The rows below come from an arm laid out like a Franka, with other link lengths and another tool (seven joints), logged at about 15 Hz.
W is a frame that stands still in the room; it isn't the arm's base.
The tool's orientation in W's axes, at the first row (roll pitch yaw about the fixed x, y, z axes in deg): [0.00 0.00 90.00]
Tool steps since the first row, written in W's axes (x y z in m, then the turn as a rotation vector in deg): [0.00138 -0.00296 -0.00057 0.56 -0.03 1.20]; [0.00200 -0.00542 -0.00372 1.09 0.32 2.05]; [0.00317 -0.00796 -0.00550 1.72 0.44 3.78]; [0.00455 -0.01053 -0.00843 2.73 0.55 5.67]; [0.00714 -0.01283 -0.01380 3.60 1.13 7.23]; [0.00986 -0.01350 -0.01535 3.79 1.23 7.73]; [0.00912 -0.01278 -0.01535 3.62 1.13 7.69]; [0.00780 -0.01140 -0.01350 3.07 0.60 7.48]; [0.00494 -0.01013 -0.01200 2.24 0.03 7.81]
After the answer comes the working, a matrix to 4 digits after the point.
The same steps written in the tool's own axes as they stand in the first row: [-0.00296 -0.00138 -0.00057 -0.03 -0.56 1.20]; [-0.00542 -0.00200 -0.00372 0.32 -1.09 2.05]; [-0.00796 -0.00317 -0.00550 0.44 -1.72 3.78]; [-0.01053 -0.00455 -0.00843 0.55 -2.73 5.67]; [-0.01283 -0.00714 -0.01380 1.13 -3.60 7.23]; [-0.01350 -0.00986 -0.01535 1.23 -3.79 7.73]; [-0.01278 -0.00912 -0.01535 1.13 -3.62 7.69]; [-0.01140 -0.00780 -0.01350 0.60 -3.07 7.48]; [-0.01013 -0.00494 -0.01200 0.03 -2.24 7.81]
The tool's axes in the first row as the columns of a matrix, in W's axes (rounded; the answer above uses it unrounded):
[0.0000 -1.0000 0.0000]
[1.0000 0.0000 0.0000]
[0.0000 0.0000 1.0000]

